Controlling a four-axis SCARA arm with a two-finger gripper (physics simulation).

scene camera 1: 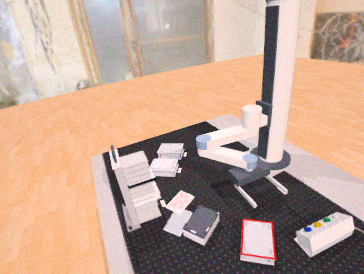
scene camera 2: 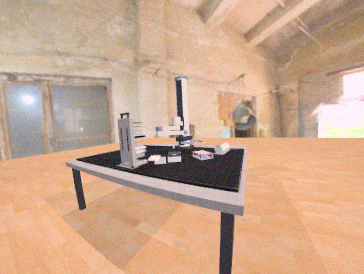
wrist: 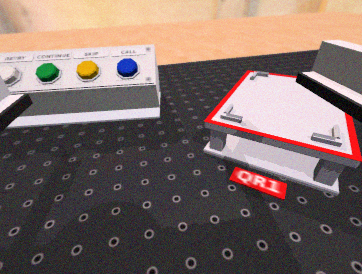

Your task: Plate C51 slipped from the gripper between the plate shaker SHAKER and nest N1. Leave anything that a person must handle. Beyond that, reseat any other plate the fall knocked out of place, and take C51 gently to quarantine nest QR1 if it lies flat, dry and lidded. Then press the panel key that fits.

Labels:
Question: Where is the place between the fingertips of my gripper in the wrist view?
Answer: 168, 71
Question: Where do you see a red QR1 label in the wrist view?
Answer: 277, 189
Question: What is my gripper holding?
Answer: Nothing.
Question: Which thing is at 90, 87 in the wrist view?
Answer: A button box.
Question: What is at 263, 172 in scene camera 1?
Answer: My gripper.

